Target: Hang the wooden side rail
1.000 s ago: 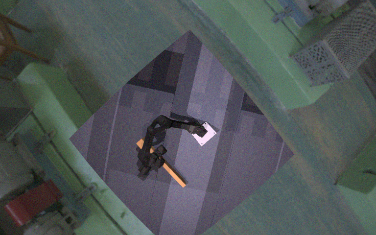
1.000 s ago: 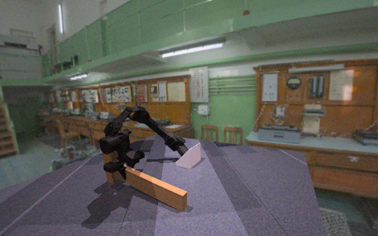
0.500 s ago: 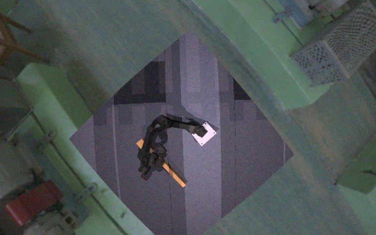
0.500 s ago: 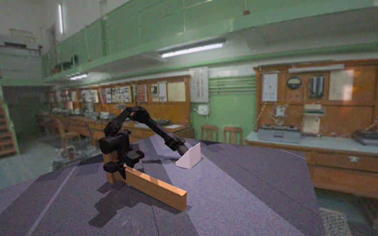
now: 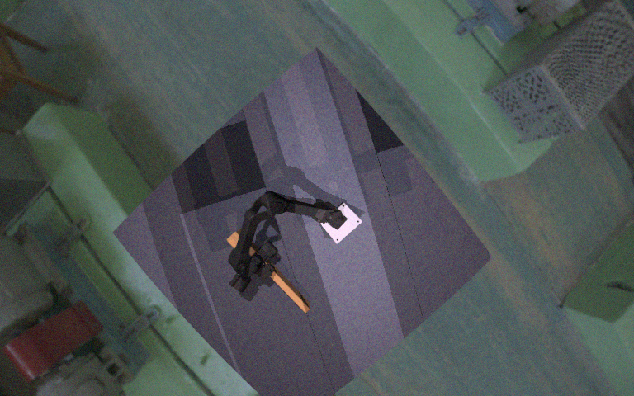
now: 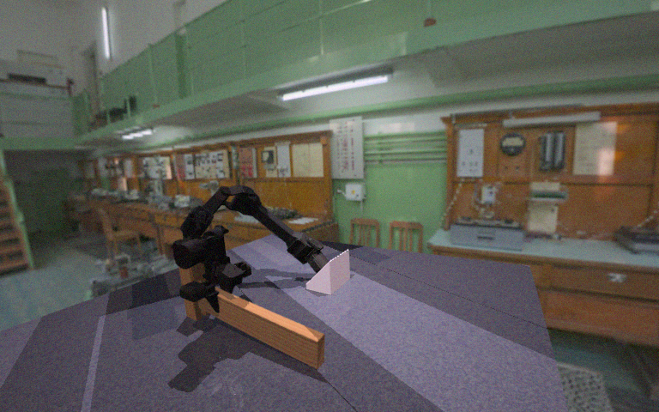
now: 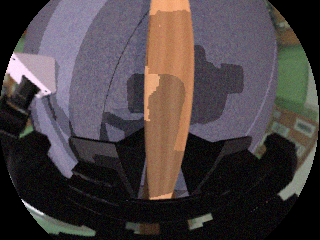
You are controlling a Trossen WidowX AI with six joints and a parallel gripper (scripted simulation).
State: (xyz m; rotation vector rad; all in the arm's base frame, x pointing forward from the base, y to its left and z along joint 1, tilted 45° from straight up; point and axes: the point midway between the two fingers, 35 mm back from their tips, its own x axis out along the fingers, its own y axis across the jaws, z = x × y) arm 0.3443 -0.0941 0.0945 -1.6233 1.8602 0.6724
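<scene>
The wooden headboard post lies 110 mm to the right of my gripper tip, 40 mm above it and 10 mm behind it.
</scene>
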